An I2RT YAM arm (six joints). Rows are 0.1 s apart.
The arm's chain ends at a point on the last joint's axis. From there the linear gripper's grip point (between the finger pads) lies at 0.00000 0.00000 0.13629 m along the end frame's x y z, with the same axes.
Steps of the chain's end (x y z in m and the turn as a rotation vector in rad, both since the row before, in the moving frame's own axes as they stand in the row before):
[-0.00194, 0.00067, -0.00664, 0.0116, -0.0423, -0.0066]
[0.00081, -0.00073, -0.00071, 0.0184, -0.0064, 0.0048]
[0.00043, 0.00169, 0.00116, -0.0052, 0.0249, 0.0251]
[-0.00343, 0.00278, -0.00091, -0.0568, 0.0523, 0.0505]
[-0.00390, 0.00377, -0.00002, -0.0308, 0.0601, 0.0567]
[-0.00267, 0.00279, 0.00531, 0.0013, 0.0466, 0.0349]
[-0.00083, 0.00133, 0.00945, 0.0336, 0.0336, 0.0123]
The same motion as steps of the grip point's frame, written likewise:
[-0.00771, -0.00089, -0.00677, 0.0116, -0.0423, -0.0066]
[-0.00006, -0.00324, -0.00074, 0.0184, -0.0064, 0.0048]
[0.00381, 0.00244, 0.00112, -0.0052, 0.0249, 0.0251]
[0.00349, 0.01069, -0.00132, -0.0568, 0.0523, 0.0505]
[0.00416, 0.00819, -0.00033, -0.0308, 0.0601, 0.0567]
[0.00368, 0.00272, 0.00516, 0.0013, 0.0466, 0.0349]
[0.00378, -0.00322, 0.00930, 0.0336, 0.0336, 0.0123]

